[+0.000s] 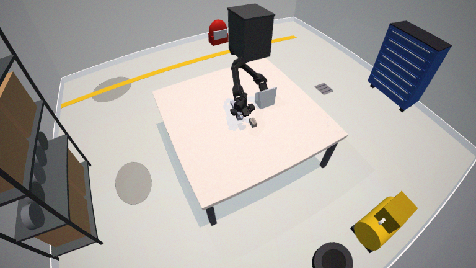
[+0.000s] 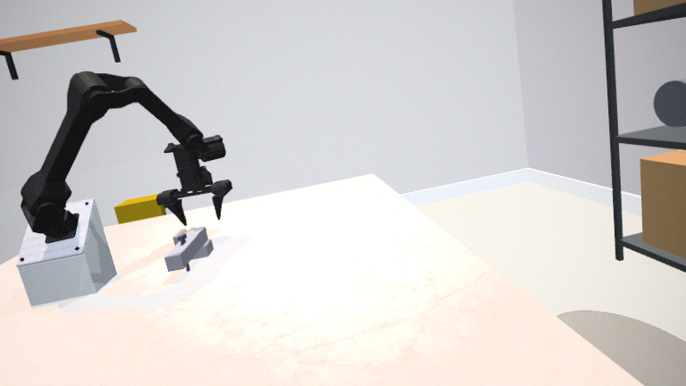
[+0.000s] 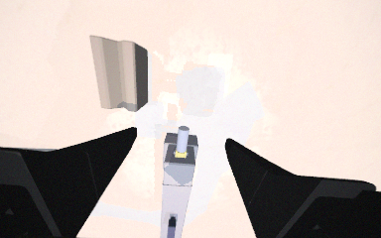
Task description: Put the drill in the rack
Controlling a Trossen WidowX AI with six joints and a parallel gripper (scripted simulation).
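My gripper tip is now 60 mm to the left of the drill and 20 mm above it. Also, from my gripper tip: beige rack: 70 mm behind, 50 mm to the left, 50 mm below; dark blue key: 150 mm to the right, 20 mm below, 10 mm behind; grey block: 120 mm to the right, 30 mm below, 10 mm behind.
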